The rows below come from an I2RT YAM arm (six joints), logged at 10 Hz.
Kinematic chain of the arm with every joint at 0, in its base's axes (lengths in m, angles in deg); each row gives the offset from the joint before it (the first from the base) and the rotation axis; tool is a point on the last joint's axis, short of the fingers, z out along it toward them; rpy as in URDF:
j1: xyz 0 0 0.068 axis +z
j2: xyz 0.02 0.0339 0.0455 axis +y
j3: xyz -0.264 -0.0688 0 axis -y
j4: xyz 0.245 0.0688 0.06 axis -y
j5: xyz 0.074 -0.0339 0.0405 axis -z
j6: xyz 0.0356 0 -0.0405 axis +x
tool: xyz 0 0 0 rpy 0 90 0
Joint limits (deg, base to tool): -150..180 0..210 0..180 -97..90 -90..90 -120..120
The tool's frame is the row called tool.
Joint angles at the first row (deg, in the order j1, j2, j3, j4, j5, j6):
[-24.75 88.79 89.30 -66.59 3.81 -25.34]
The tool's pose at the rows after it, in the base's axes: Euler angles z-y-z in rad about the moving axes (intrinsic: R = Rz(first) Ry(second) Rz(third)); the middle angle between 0 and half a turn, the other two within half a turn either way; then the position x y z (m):
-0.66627 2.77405 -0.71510 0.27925 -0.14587 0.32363
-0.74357 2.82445 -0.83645 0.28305 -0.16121 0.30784
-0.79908 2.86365 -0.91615 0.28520 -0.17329 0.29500
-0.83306 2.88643 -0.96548 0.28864 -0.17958 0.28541
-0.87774 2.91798 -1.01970 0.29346 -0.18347 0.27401
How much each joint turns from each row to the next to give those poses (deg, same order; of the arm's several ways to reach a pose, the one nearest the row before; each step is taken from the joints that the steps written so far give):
[-2.39 3.13 0.00 -0.08 0.14 -5.31]
[-2.07 3.01 0.00 0.02 0.19 -4.53]
[-1.64 2.39 0.00 0.08 -0.09 -2.93]
[-0.61 1.77 0.00 0.42 0.00 -1.44]
[-0.13 2.03 0.00 0.13 0.03 -0.61]

